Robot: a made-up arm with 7 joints. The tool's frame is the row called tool.
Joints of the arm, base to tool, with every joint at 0 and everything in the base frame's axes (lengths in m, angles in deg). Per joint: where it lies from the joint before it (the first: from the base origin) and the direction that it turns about. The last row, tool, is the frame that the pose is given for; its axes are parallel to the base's.
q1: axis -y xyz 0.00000 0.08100 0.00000
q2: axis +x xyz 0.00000 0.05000 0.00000
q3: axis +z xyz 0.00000 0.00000 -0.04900
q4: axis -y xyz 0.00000 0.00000 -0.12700
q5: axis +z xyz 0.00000 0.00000 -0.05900
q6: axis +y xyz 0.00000 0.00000 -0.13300
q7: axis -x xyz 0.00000 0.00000 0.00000
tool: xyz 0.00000 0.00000 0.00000
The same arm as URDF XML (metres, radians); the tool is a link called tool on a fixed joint. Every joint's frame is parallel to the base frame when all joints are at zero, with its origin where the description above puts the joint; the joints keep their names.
<robot name="arm">
  <joint name="q1" type="continuous">
    <parent link="base_link"/>
    <child link="link1"/>
    <origin xyz="0 0.081 0"/>
    <axis xyz="0 -1 0"/>
  </joint>
  <joint name="q2" type="continuous">
    <parent link="link1"/>
    <child link="link2"/>
    <origin xyz="0 0.05 0"/>
    <axis xyz="1 0 0"/>
  </joint>
  <joint name="q3" type="continuous">
    <parent link="link2"/>
    <child link="link3"/>
    <origin xyz="0 0 -0.049"/>
    <axis xyz="0 0 1"/>
  </joint>
  <joint name="q4" type="continuous">
    <parent link="link3"/>
    <child link="link4"/>
    <origin xyz="0 0 -0.127"/>
    <axis xyz="0 -1 0"/>
  </joint>
  <joint name="q5" type="continuous">
    <parent link="link4"/>
    <child link="link5"/>
    <origin xyz="0 0 -0.059"/>
    <axis xyz="0 0 1"/>
  </joint>
  <joint name="q6" type="continuous">
    <parent link="link5"/>
    <child link="link6"/>
    <origin xyz="0 0 -0.133"/>
    <axis xyz="0 1 0"/>
  </joint>
  <joint name="q7" type="continuous">
    <parent link="link6"/>
    <child link="link7"/>
    <origin xyz="0 0 0"/>
    <axis xyz="-1 0 0"/>
  </joint>
  <joint name="tool_fixed" type="fixed">
    <parent link="link7"/>
    <child link="tool"/>
    <origin xyz="0 0 0"/>
  </joint>
  <link name="base_link"/>
  <link name="link1"/>
  <link name="link2"/>
  <link name="link3"/>
  <link name="link4"/>
  <link name="link5"/>
  <link name="link6"/>
  <link name="link7"/>
  <link name="tool"/>
</robot>

